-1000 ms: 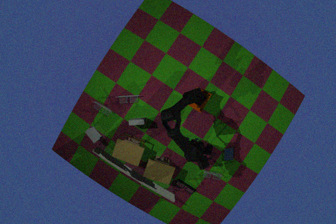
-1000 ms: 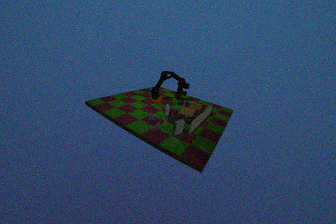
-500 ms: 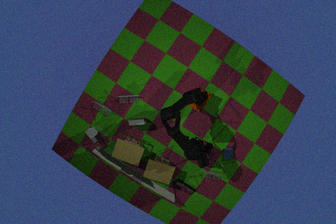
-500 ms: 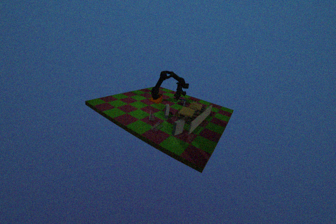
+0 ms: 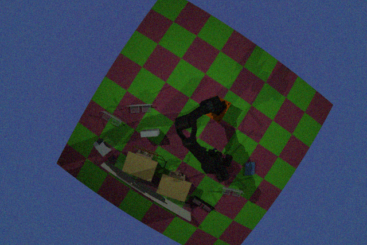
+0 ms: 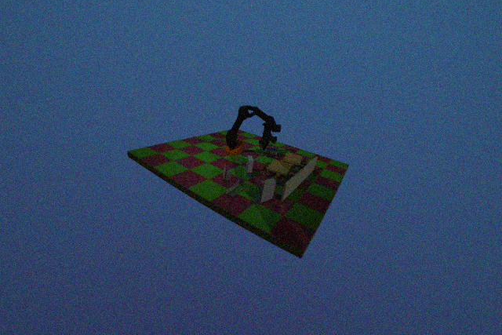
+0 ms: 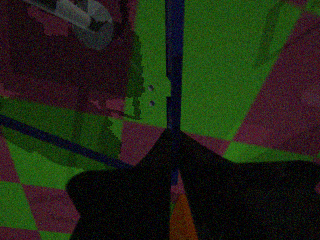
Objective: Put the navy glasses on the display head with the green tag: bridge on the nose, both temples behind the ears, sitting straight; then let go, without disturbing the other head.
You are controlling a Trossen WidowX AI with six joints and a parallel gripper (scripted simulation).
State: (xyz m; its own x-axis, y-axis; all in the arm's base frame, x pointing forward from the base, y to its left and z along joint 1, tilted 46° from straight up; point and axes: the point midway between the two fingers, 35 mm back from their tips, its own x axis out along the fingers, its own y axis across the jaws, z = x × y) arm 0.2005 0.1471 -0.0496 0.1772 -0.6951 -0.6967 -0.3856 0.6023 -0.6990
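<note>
Right now the grey peg is 10 cm to the left of my gripper tip, 6 cm ahead of it and 3 cm below it. Round my gripper tip: long low wall 42 cm ahead, 13 cm to the right; blue square 25 cm to the left, 7 cm behind, 6 cm below.
</note>
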